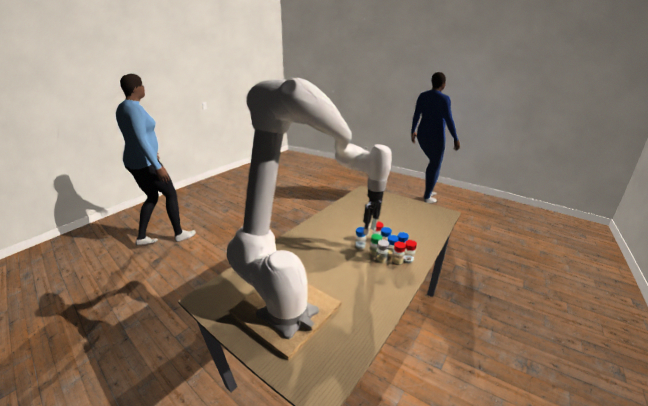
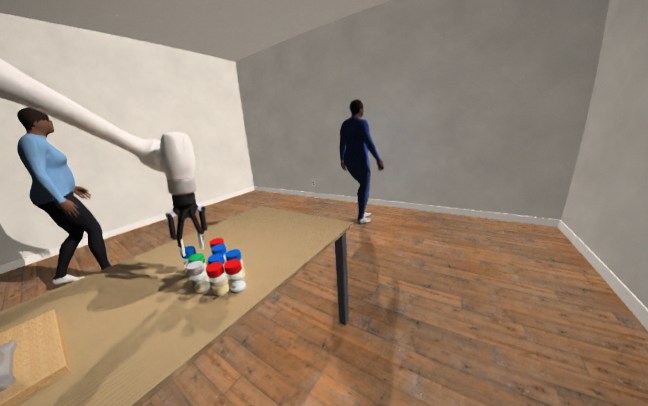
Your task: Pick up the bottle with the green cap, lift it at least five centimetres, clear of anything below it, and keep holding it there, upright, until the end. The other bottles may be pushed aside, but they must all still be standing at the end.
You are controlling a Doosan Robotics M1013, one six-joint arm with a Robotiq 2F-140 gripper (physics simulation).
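Where they show: gripper, between the fingertips: [image 1: 369, 232] [image 2: 193, 251]; arm's base, origin of its link: [image 1: 287, 313].
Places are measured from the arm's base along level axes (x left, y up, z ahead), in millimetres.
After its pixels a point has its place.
The bottle with the green cap [image 1: 376, 239] @(x -78, y 79, z 555 mm) [image 2: 196, 258] @(x -83, y 80, z 573 mm) stands upright on the table in the cluster, directly behind the bottle with the grey cap [image 1: 383, 245] @(x -131, y 80, z 528 mm) [image 2: 195, 267] @(x -140, y 80, z 541 mm); its lower part is mostly hidden. The gripper [image 1: 371, 227] @(x -19, y 82, z 591 mm) [image 2: 192, 248] @(x -19, y 82, z 591 mm) is partly open and points down. No bottle shows between its fingers. Its fingertips are at about cap height or a little above, near the green cap and the separate blue-capped bottle [image 1: 360, 233] @(x 18, y 74, z 563 mm) [image 2: 189, 251] @(x 3, y 78, z 585 mm). The exact gap to the green cap is hard to tell.
Bottles with red caps [image 1: 399, 247] [image 2: 233, 266] and blue caps [image 1: 403, 237] @(x -182, y 79, z 649 mm) [image 2: 233, 255] @(x -192, y 80, z 659 mm) stand close together, right of and behind the green one. The table [image 1: 320, 267] @(x 92, y -25, z 323 mm) [image 2: 280, 225] @(x 31, y -25, z 1109 mm) carries them. A person in light blue [image 1: 136, 135] [image 2: 45, 165] and one in dark blue [image 1: 433, 120] [image 2: 355, 145] are beyond it.
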